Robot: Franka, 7 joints.
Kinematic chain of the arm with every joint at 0, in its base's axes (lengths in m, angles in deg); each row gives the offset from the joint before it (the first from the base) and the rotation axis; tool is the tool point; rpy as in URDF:
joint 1: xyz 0 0 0.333 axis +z
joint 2: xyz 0 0 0 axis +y
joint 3: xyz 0 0 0.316 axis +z
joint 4: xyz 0.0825 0 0 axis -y
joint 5: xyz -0.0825 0 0.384 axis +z
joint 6: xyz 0 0 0 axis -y
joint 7: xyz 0.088 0 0 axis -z
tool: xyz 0 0 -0.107 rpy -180 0 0
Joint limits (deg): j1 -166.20..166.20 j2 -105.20..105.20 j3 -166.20..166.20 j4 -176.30..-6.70 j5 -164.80..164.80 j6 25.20..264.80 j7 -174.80..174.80
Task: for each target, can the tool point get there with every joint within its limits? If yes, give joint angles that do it. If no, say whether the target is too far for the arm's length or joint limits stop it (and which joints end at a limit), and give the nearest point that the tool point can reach.
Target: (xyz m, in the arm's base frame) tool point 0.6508 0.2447 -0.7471
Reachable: no: too far | nearest point 0.4689 0.1763 -0.3142 | short by 0.475 m
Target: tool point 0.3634 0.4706 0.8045
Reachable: yes | joints 86.89 50.88 -77.44 -49.83 -108.23 62.30 14.40
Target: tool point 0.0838 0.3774 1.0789
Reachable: yes | joints -29.27 -20.71 67.14 -46.46 -120.21 139.00 -56.76
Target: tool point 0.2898 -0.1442 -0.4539
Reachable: no: joint limits stop it (at a limit: joint 2) | nearest point 0.2843 -0.1415 -0.3597 | short by 0.094 m
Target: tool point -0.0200 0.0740 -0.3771
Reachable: no: joint limits stop it (at a limit: joint 2) | nearest point -0.0250 0.0924 -0.3266 | short by 0.054 m
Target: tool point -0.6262 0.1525 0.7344
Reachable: yes | joints 134.65 43.36 91.20 -44.69 -83.59 69.37 -6.48
